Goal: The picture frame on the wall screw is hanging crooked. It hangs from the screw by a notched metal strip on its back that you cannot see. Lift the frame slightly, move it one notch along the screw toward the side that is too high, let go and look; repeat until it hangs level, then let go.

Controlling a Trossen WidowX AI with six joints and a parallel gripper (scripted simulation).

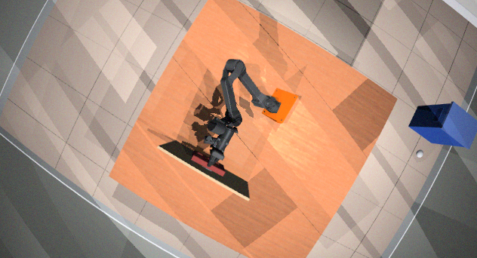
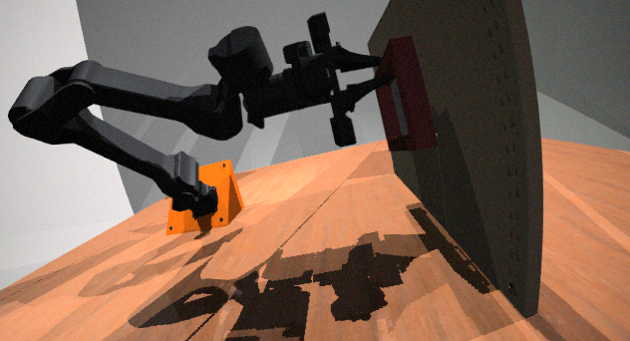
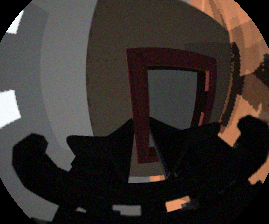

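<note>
Right now the dark red picture frame is 10 mm to the right of my gripper tip and 50 mm below it. From my gripper tip the other things lie so: upright wall panel: 20 mm ahead, 60 mm below.
</note>
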